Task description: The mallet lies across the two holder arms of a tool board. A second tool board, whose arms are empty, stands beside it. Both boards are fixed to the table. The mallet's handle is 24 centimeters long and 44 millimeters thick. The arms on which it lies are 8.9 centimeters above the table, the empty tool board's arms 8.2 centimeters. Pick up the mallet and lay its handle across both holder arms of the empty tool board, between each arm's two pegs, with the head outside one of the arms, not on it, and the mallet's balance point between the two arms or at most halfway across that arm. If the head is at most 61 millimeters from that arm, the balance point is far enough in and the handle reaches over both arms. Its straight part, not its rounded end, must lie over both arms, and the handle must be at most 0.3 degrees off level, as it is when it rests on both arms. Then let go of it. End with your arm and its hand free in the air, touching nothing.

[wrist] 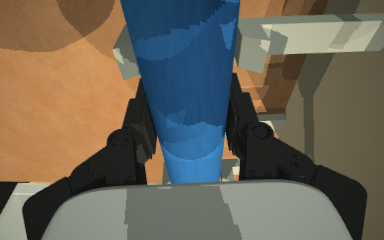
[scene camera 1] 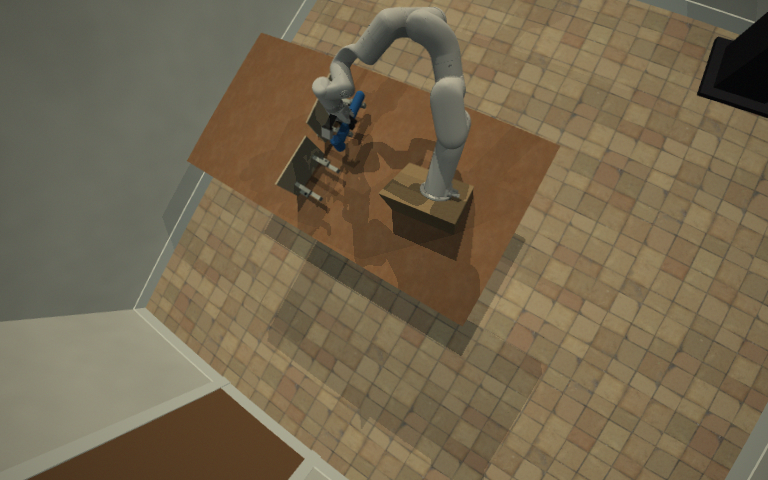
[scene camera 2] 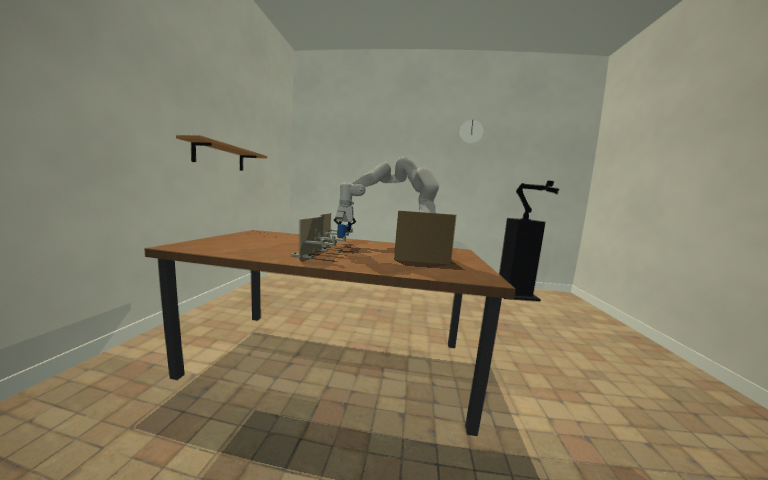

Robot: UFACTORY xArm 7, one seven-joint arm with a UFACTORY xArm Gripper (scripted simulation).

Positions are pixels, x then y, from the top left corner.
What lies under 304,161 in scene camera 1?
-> A tool board.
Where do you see a tool board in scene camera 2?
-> At 310,229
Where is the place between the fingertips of the gripper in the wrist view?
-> At 189,92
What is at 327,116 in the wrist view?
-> A tool board.
